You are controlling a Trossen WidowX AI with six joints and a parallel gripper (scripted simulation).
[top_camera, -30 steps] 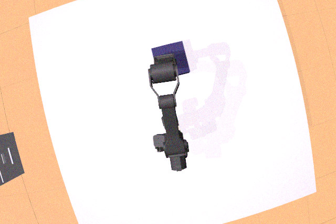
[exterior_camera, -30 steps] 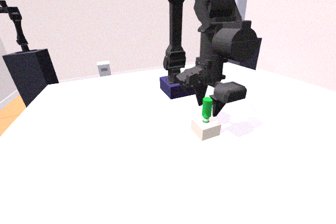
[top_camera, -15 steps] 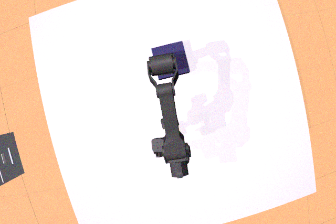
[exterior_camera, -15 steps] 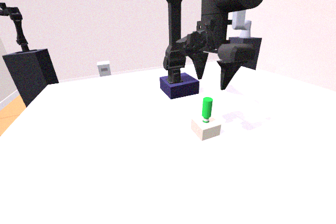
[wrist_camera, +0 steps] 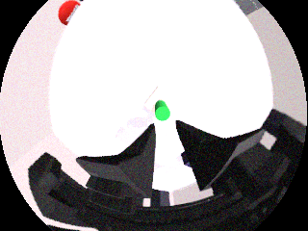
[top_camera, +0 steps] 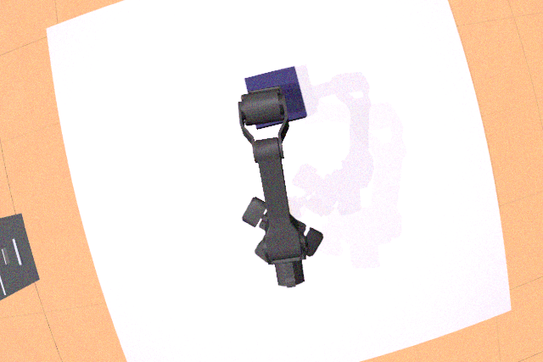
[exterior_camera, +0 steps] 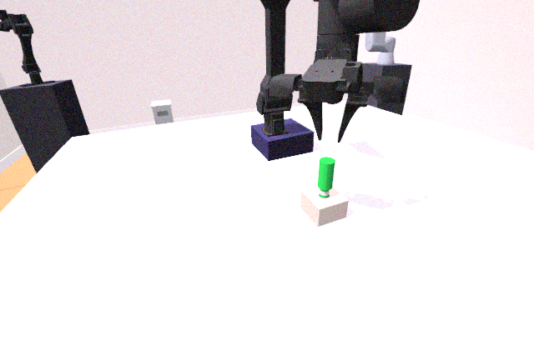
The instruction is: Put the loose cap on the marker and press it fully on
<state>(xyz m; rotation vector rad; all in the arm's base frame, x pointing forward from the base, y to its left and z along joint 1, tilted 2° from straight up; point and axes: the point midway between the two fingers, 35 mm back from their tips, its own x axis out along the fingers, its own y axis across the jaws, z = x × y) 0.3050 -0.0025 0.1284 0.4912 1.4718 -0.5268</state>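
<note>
The green cap is 60 mm below my gripper tip. Also, from my gripper tip: pale holder block 130 mm below.
</note>
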